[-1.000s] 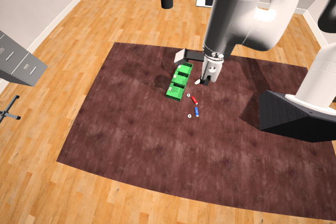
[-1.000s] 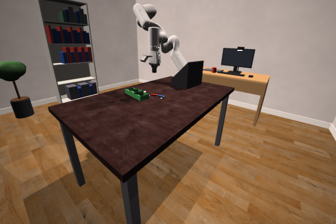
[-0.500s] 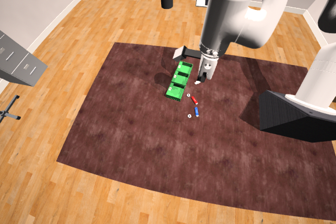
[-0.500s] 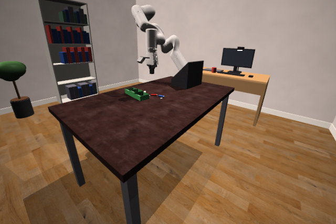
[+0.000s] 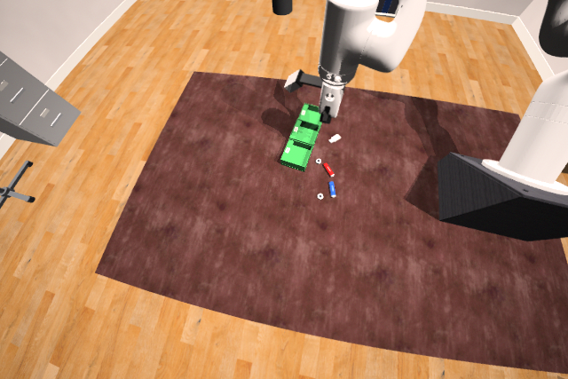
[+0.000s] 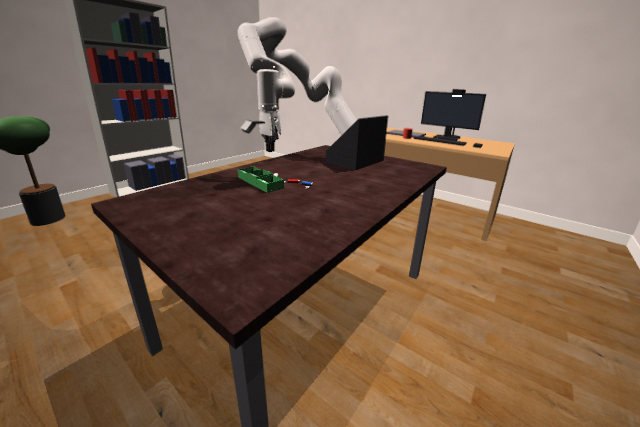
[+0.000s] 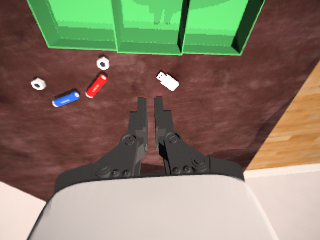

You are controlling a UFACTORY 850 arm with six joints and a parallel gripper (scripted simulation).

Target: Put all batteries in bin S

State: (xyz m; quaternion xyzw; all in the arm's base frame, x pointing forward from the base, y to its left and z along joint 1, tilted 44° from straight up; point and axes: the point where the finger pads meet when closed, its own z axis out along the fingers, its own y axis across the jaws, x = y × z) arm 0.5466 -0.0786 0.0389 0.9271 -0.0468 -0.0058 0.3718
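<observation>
Now: the green bin 6 cm ahead of my hand, 1 cm to the right of it and 13 cm below it. Round my hand: white block (5 cm behind, 3 cm to the right, 15 cm below); then blue battery (6 cm behind, 17 cm to the left, 15 cm below); then red battery (4 cm behind, 10 cm to the left, 15 cm below).
</observation>
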